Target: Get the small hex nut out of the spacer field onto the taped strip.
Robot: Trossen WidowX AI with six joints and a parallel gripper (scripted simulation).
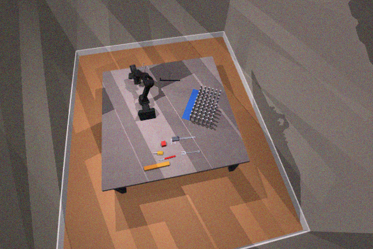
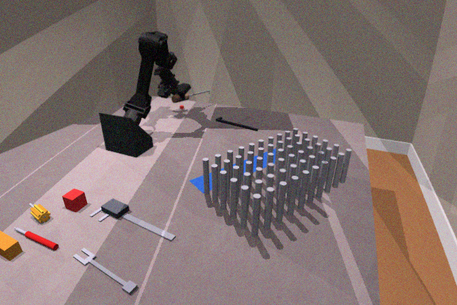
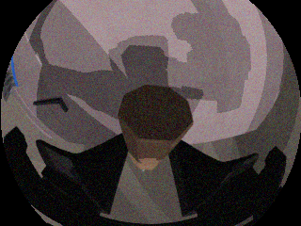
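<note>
Right now the brown-handled tool is 2 cm ahead of my gripper tip and 10 cm to the left of it. Round my gripper tip: yellow piece: 14 cm ahead, 83 cm to the right, 7 cm below; blue taped strip: 50 cm ahead, 35 cm to the right, 8 cm below; red cube: 19 cm ahead, 76 cm to the right, 6 cm below.
</note>
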